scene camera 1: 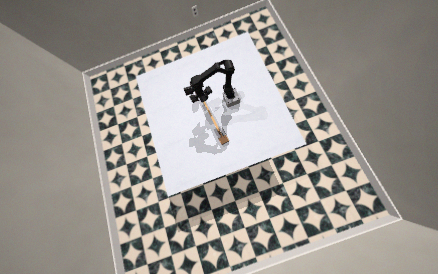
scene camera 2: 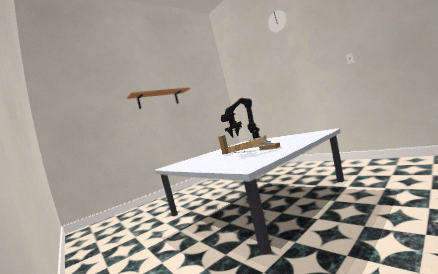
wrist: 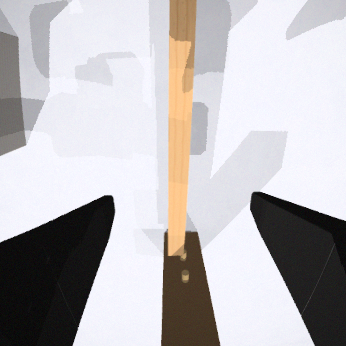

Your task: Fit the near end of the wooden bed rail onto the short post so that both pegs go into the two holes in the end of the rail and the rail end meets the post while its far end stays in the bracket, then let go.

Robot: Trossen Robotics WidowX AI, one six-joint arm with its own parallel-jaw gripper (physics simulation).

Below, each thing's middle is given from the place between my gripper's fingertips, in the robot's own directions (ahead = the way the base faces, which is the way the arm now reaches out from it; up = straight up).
Right now my hand is 10 mm past the wooden bed rail [wrist: 181, 27], 100 mm to the right of it and 100 mm above it.
